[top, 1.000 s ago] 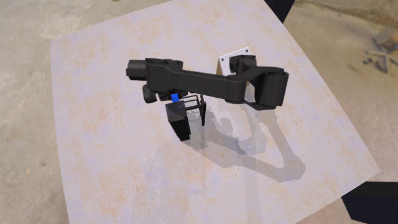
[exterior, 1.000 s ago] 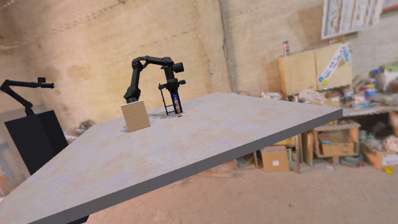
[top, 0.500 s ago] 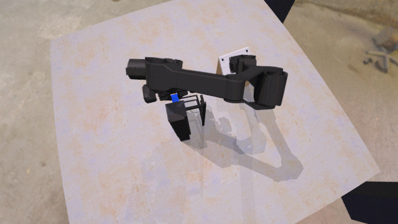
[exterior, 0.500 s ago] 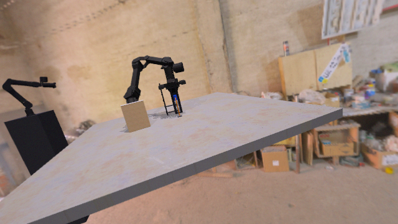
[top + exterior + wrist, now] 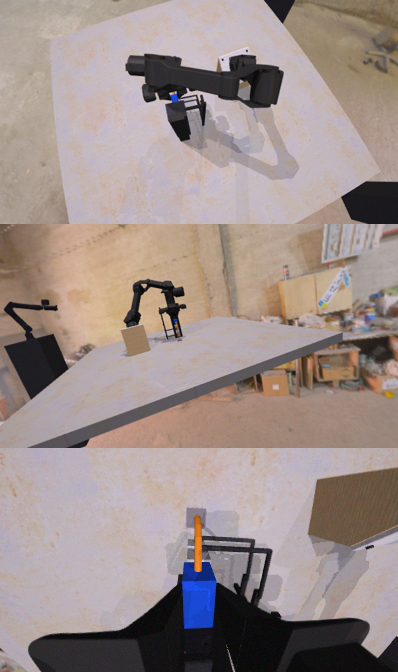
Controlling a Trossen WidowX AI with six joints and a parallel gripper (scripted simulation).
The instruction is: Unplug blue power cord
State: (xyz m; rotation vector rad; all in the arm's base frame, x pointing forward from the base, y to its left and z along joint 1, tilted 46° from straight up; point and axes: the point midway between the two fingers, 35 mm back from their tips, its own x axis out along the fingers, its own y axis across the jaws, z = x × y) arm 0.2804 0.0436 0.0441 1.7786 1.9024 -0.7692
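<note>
The blue plug is 3 cm to the left of my gripper tip.
</note>
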